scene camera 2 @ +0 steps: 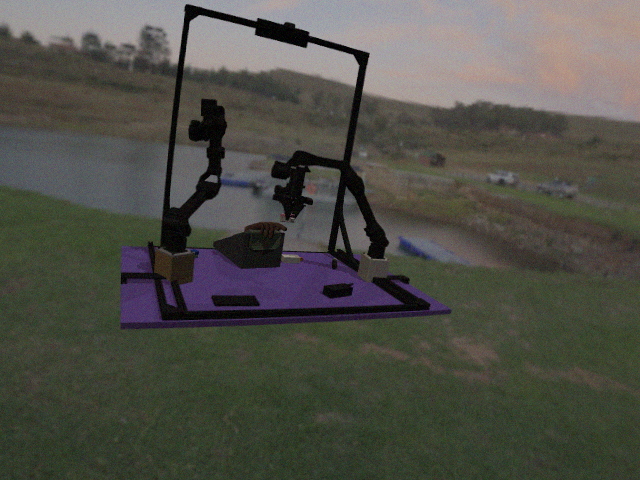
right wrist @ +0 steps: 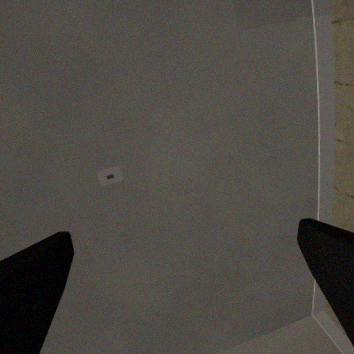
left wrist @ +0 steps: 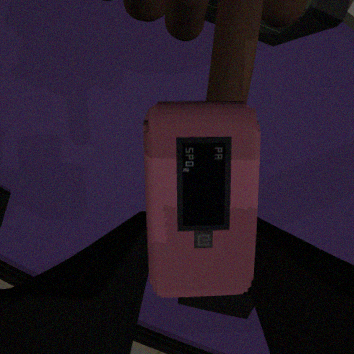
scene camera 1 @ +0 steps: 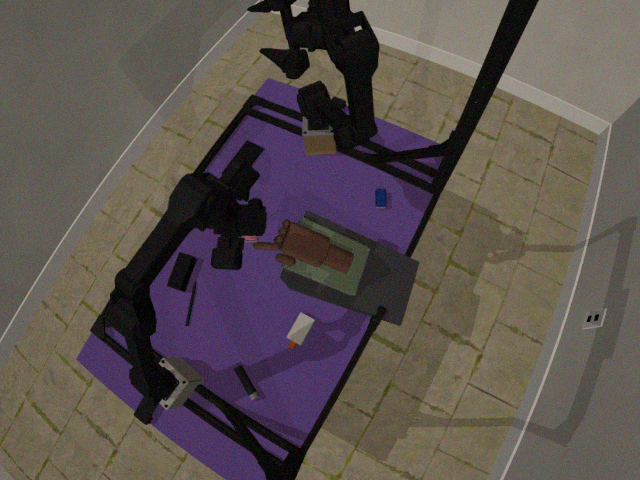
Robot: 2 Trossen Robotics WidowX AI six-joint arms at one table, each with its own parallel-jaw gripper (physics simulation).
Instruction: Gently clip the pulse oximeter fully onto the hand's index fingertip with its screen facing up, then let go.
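Places are measured from the left arm's base along level axes (x ahead, y left, z up), in millimetres.
Where they show: left gripper, fingertip midpoint: [scene camera 2: 289,220] [left wrist: 194,223] [scene camera 1: 240,235]; right gripper, fingertip midpoint: [scene camera 2: 221,138] [right wrist: 186,236] [scene camera 1: 254,30]; left arm's base, link origin: [scene camera 2: 375,256] [scene camera 1: 164,383]; right arm's base, link origin: [scene camera 2: 175,250] [scene camera 1: 318,121].
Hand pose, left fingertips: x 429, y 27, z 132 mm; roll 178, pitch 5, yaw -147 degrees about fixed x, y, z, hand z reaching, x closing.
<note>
Each offset is from my left fingertips to the centre of the thing. "*": to the spot under its first point.
The pink pulse oximeter @(dx +8, dy -13, dz +7 mm) [scene camera 1: 249,238] [left wrist: 204,270] is held with its dark screen facing up toward the left wrist camera. My left gripper [scene camera 2: 288,219] [left wrist: 194,223] is shut on its sides, above the table. The brown hand [scene camera 1: 305,243] [scene camera 2: 264,227] lies on a sloped stand, its index finger [scene camera 1: 266,245] [left wrist: 234,60] pointing at the oximeter. In the left wrist view the finger meets the oximeter's far edge, right of its centre. The fingertip is hidden there; whether it is inside or below cannot be told. My right gripper [scene camera 1: 256,29] [right wrist: 186,236] is open and empty, raised away from the hand.
The dark stand [scene camera 1: 392,279] bears a green pad @(* dx +128, dy -258, dz -137 mm) [scene camera 1: 361,268]. A blue block @(dx +362, dy -175, dz -221 mm) [scene camera 1: 381,197], a white box @(dx -100, dy -214, dz -224 mm) [scene camera 1: 301,328], a dark cylinder @(dx -302, dy -181, dz -224 mm) [scene camera 1: 245,381], a black block @(dx -180, dy +185, dz -220 mm) [scene camera 1: 181,271] [scene camera 2: 337,290], a thin black rod @(dx -233, dy +101, dz -233 mm) [scene camera 1: 191,304] and a black slab @(dx +228, dy +286, dz -234 mm) [scene camera 2: 235,300] lie on the purple table.
</note>
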